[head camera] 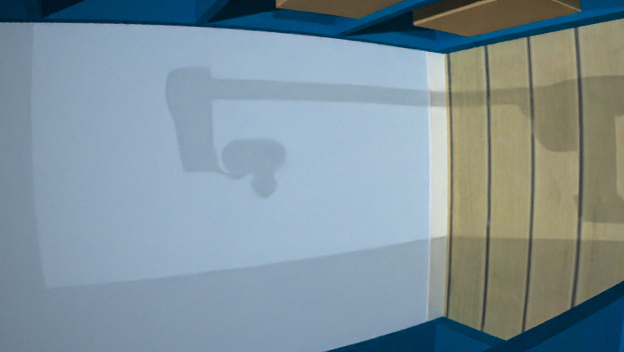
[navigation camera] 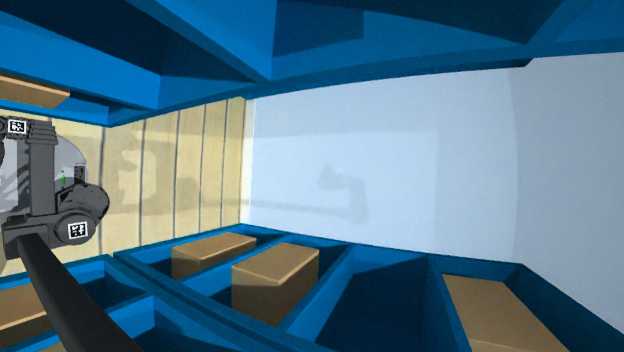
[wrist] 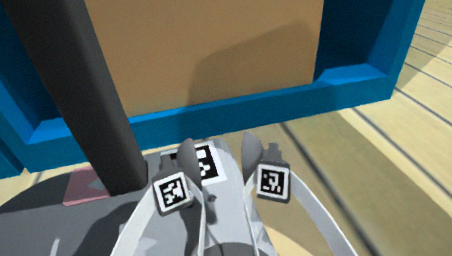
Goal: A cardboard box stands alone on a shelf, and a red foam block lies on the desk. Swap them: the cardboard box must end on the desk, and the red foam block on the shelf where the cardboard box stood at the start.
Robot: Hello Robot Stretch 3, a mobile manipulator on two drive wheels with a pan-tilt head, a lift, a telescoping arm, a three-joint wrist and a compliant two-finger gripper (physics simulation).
Scene:
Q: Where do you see a blue shelf unit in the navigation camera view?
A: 120, 69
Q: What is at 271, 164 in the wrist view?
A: My gripper.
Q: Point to a blue shelf unit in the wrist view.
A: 359, 58

